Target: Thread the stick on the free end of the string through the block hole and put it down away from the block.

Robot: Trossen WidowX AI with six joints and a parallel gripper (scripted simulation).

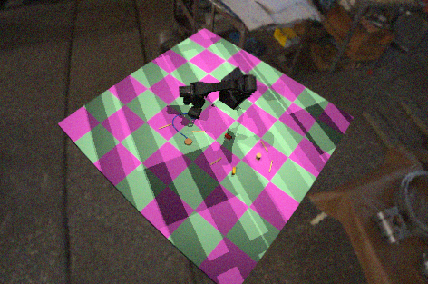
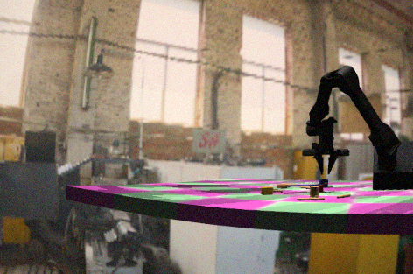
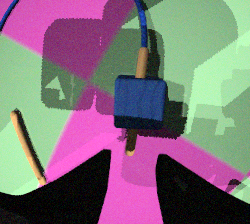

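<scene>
My gripper tip is now 4 cm above the blue cube, 2 cm to the left of it and 1 cm short of it. Round my gripper tip: red piece: 21 cm to the left, 4 cm below, 3 cm behind; then round wooden button: 15 cm ahead, 9 cm to the left, 4 cm below; then yellow piece: 38 cm to the left, 10 cm ahead, 4 cm below.
</scene>
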